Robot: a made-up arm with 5 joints.
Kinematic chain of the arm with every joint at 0, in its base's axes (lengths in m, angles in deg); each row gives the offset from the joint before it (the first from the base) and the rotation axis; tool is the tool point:
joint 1: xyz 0 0 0.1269 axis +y
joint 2: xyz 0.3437 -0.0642 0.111 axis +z
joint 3: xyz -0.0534 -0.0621 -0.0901 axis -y
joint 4: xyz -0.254 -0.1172 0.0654 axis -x
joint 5: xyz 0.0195 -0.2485 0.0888 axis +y
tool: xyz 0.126 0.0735 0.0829
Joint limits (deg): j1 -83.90..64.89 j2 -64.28..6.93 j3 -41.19..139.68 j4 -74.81..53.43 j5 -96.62..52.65
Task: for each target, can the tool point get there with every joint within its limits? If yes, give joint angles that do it. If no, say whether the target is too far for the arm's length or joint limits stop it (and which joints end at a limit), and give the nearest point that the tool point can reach.
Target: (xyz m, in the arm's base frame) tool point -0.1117 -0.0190 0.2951
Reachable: yes | joints 24.90 -46.58 45.98 2.67 -31.86
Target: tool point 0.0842 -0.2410 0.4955
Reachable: yes | joints -7.32 -21.80 -8.37 27.83 -11.06
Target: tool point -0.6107 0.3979 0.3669
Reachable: no: joint limits stop it (at a limit: joint 2, joint 4, joint 5) | nearest point -0.3813 0.1781 0.2767 | short by 0.330 m
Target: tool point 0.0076 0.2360 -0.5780
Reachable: no: joint limits stop it (at a limit: joint 2, joint 4, joint 5) | nearest point 0.0047 0.0845 -0.3094 | short by 0.308 m
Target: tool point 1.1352 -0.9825 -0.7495
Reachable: no: too far | nearest point 0.5094 -0.4556 -0.2664 | short by 0.950 m
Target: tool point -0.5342 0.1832 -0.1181
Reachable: no: joint limits stop it (at a limit: joint 1, joint 2, joint 5) | nearest point -0.3375 0.0962 -0.0844 | short by 0.218 m
